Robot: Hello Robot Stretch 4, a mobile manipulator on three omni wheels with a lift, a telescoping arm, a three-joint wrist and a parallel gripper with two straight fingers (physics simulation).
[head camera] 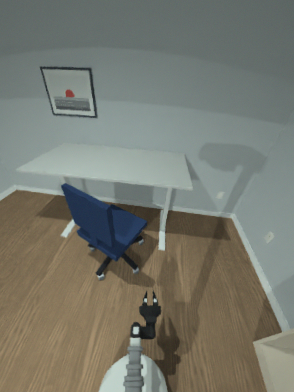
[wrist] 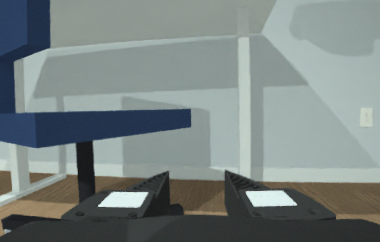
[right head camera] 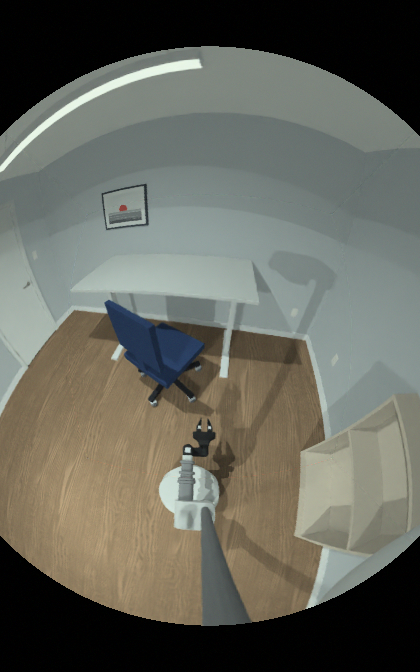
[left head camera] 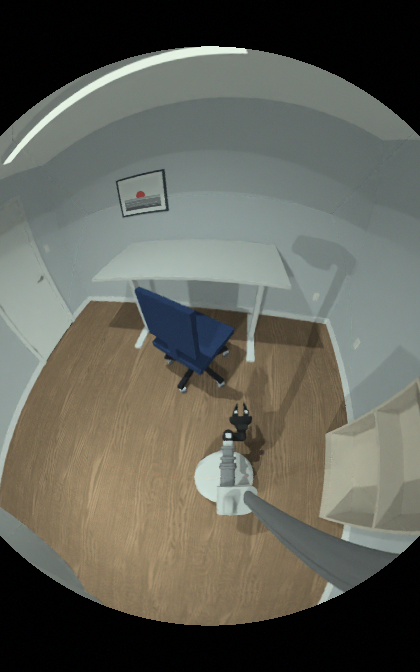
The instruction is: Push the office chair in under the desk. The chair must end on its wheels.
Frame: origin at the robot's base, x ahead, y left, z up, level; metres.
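Where they show: gripper, between the fingertips: (head camera: 149, 290) (wrist: 197, 187).
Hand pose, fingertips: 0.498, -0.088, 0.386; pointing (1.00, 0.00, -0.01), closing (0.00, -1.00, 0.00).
Observation:
After its pixels a point has its place, as x, y, z.
The blue office chair (head camera: 90, 220) {0.815, 0.360, 0.747} (left head camera: 167, 322) (right head camera: 135, 340) (wrist: 100, 125) {0.816, 0.114, 0.412} stands upright on its wheels at the front side of the white desk (head camera: 120, 165) {1.376, 0.214, 0.922} (left head camera: 200, 260) (right head camera: 175, 275) (wrist: 244, 100) {1.391, -0.305, 0.475}. It is turned at an angle, its backrest toward the front left and its seat toward the back right. The seat's far part reaches to the desk's front edge between the legs; how far under it is hard to tell. My gripper (head camera: 150, 295) {0.498, -0.088, 0.385} (left head camera: 241, 407) (right head camera: 204, 423) (wrist: 197, 187) {0.498, -0.088, 0.385} is open and empty, in front of the chair and to its right, apart from it.
A beige open shelf unit (left head camera: 376, 465) (right head camera: 351, 490) stands to the right of my base (left head camera: 205, 477) (right head camera: 170, 490). A framed picture (head camera: 72, 106) {1.987, 0.825, 1.336} hangs on the wall behind the desk. A white door (left head camera: 25, 280) (right head camera: 17, 295) is in the left wall.

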